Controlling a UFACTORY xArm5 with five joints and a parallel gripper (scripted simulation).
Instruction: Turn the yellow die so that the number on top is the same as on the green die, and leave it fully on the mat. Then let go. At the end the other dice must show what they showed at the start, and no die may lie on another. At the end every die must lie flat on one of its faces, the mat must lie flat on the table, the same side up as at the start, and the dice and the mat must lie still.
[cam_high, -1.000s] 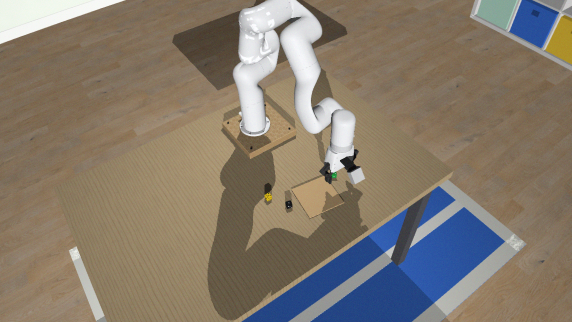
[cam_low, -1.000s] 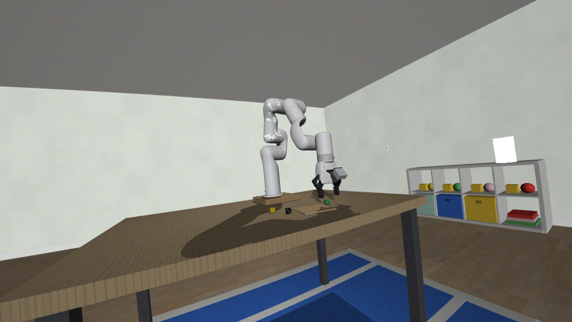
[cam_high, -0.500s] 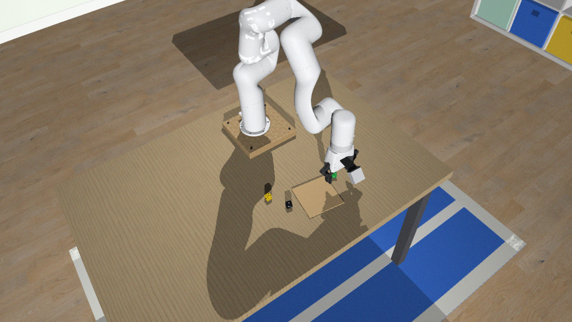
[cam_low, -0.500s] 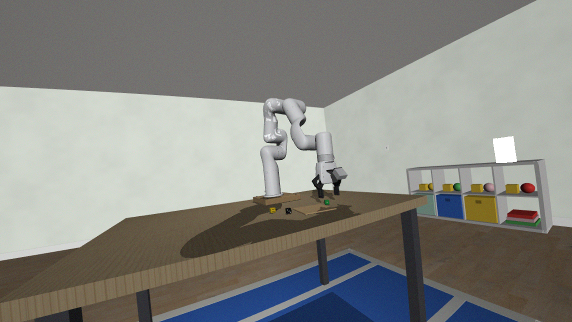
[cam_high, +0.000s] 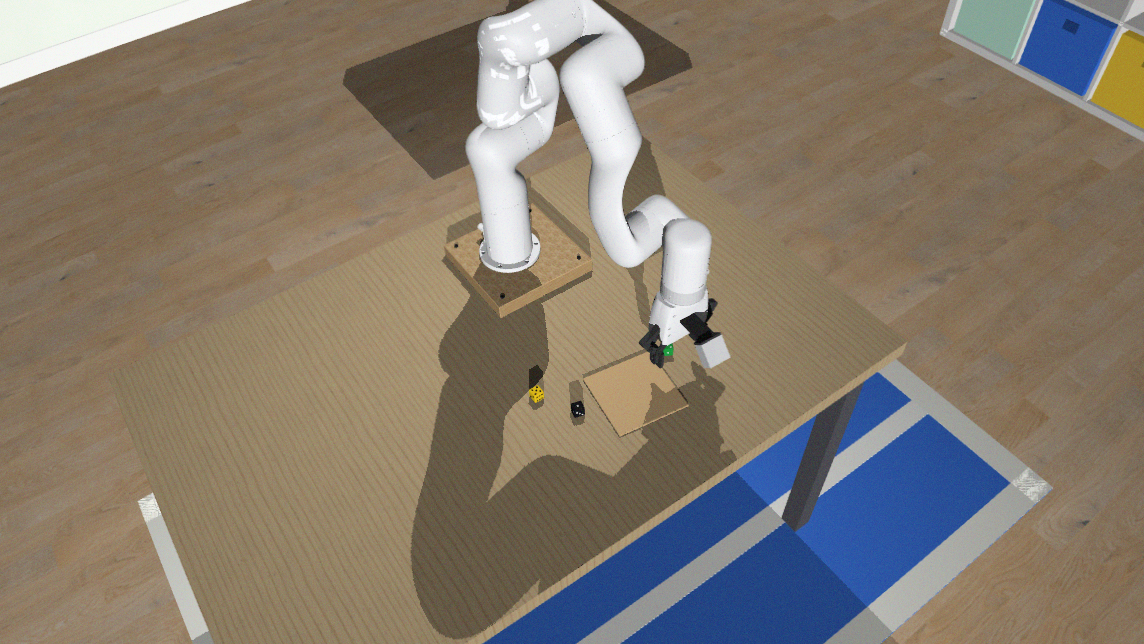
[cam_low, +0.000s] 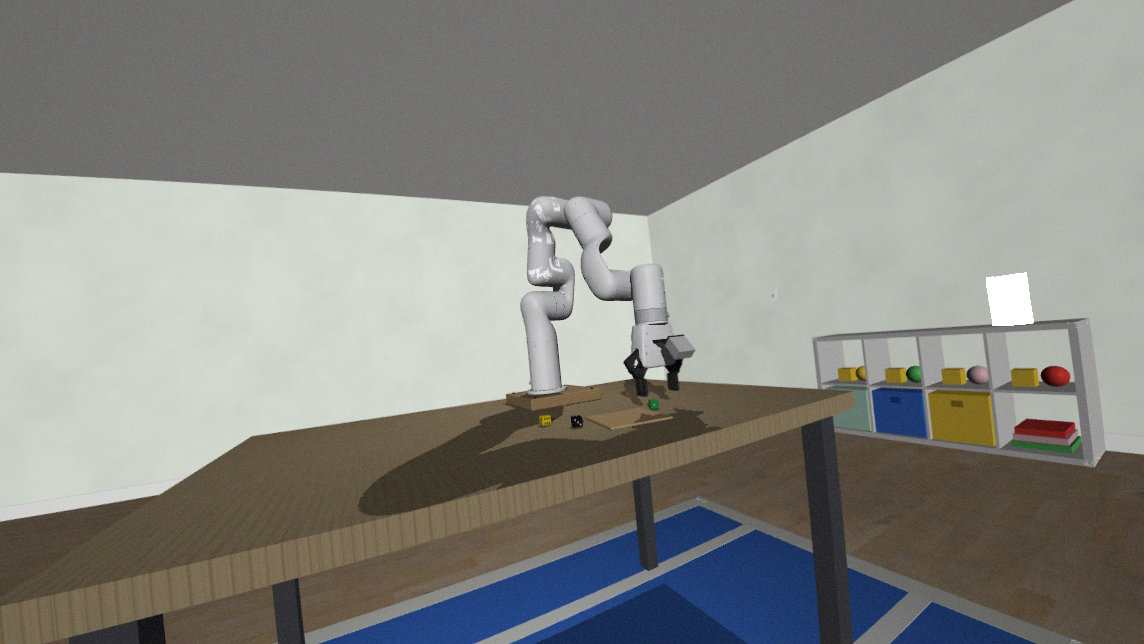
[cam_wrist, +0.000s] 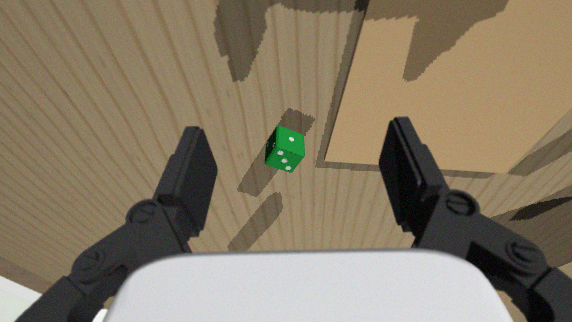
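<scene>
The green die lies 3 cm behind my hand, 1 cm to the left of it and 4 cm below it. The rest, counted from my hand: tan mat: 10 cm to the right, 5 cm below; yellow die: 12 cm behind, 23 cm to the right, 4 cm below; black die: 4 cm behind, 20 cm to the right, 4 cm below.
</scene>
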